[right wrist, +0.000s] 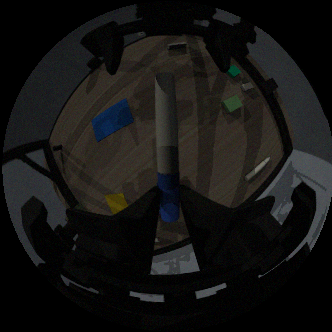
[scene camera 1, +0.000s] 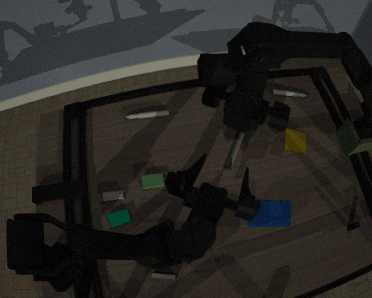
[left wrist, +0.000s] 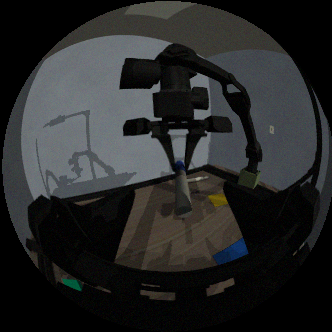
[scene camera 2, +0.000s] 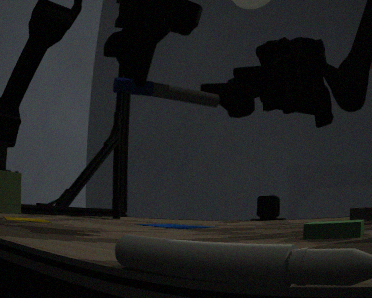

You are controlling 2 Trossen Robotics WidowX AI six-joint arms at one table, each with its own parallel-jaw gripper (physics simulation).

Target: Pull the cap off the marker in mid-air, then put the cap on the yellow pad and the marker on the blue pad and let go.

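Frame: origin at the left arm's base, x down, y back, z left, level; metres.
Seen in the pictures: left gripper, fingertip midpoint: [right wrist: 169, 62] [scene camera 1: 226, 161] [left wrist: 179, 188] [scene camera 2: 216, 80]; right gripper, fingertip midpoint: [right wrist: 168, 189] [left wrist: 179, 170] [scene camera 2: 137, 88]; right arm's base at its link origin: [scene camera 1: 363, 129] [left wrist: 251, 170].
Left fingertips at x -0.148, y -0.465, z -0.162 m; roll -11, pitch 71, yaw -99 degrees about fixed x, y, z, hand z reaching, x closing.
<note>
Offsets run from my left fingertips to a thing's top centre.
The marker {dx +0.014, dy -0.065, dz +0.015 m} [scene camera 1: 234, 151] [scene camera 2: 185, 95] [left wrist: 183, 195] [right wrist: 166, 120] has a grey-white body and a blue cap {dx +0.012, dy -0.109, dz +0.028 m} [scene camera 2: 134, 86] [right wrist: 168, 197], and is held in mid-air, nearly level. My right gripper [scene camera 2: 144, 84] [left wrist: 179, 170] [right wrist: 168, 189] is shut on the blue cap; in scene camera 1 its own arm hides its fingertips. My left gripper [scene camera 1: 226, 162] [scene camera 2: 204, 88] is open, its fingertips on either side of the marker's free end. The yellow pad {dx +0.201, dy -0.290, dz -0.094 m} [scene camera 1: 295, 141] [scene camera 2: 25, 219] [left wrist: 218, 200] [right wrist: 116, 201] and the blue pad {dx +0.201, dy -0.043, dz -0.158 m} [scene camera 1: 275, 213] [scene camera 2: 177, 226] [left wrist: 232, 251] [right wrist: 112, 120] lie on the table.
A light green block {dx +0.187, dy +0.094, dz +0.151 m} [scene camera 1: 153, 181] [right wrist: 232, 104], a teal block {dx +0.187, dy +0.236, dz +0.145 m} [scene camera 1: 119, 218] [left wrist: 72, 284] and a grey block {dx +0.190, dy +0.203, dz +0.204 m} [scene camera 1: 113, 195] lie at the left in scene camera 1. White pens {dx +0.183, dy -0.045, dz +0.317 m} [scene camera 1: 147, 115] {dx +0.182, dy -0.442, dz +0.010 m} [scene camera 1: 290, 93] lie near the back. An olive block [scene camera 1: 350, 137] [left wrist: 249, 178] is at the right.
</note>
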